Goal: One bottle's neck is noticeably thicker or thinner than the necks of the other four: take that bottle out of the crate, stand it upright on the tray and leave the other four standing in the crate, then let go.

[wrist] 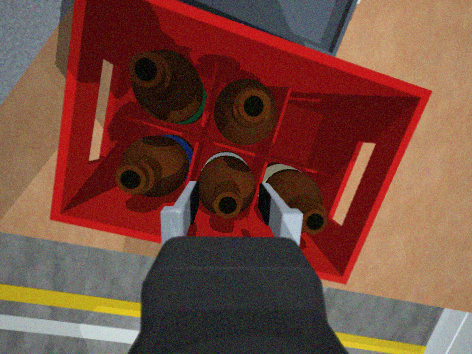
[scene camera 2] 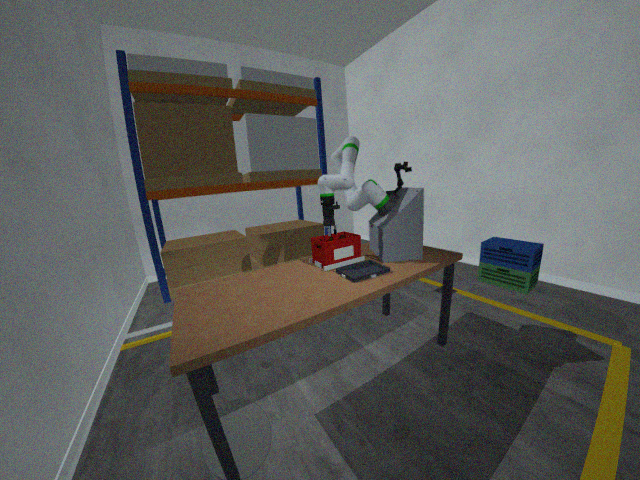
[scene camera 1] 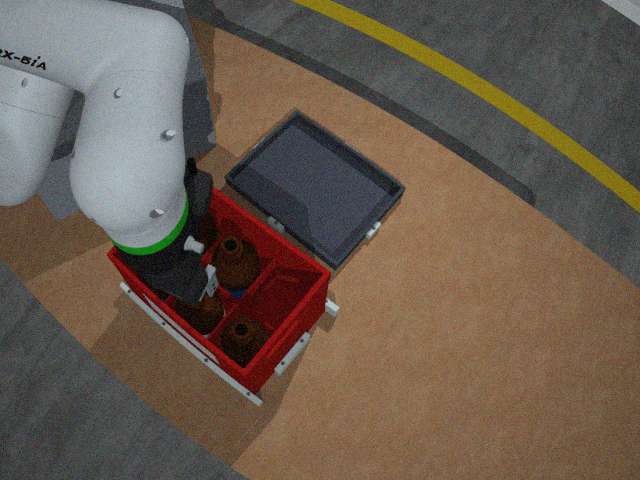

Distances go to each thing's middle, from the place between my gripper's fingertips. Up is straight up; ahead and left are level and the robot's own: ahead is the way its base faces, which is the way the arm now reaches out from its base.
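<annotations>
The brown bottle (scene camera 1: 204, 316) is 20 mm to the right of my hand and 90 mm below it, and going by their middles it is the nearest to my hand of the things named here. As for the green-labelled bottle (wrist: 166, 85), I find it 80 mm to the left of my hand, 90 mm behind it and 90 mm below it.
</annotations>
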